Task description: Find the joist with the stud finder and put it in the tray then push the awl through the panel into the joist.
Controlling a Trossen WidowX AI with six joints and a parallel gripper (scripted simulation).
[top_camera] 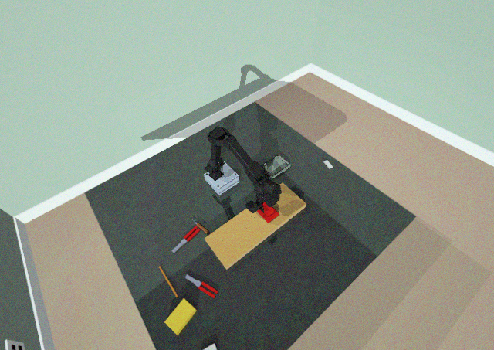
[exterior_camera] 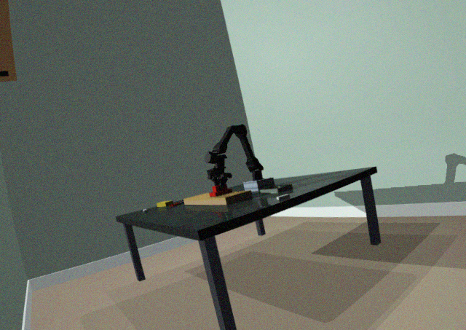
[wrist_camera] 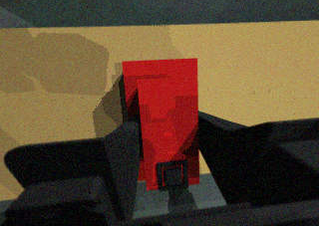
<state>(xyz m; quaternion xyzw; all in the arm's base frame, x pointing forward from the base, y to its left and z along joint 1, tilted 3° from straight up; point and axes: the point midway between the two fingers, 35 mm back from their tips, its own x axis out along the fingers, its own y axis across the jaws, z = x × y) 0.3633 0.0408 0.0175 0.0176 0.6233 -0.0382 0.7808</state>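
The indicator window lies 40 mm behind my gripper tip and 30 mm above it. Round my gripper tip: brown-handled awl 290 mm to the right, 220 mm behind, 60 mm below; then grey tray 260 mm to the left, 200 mm behind, 50 mm below; then red stud finder 20 mm behind, 20 mm above.
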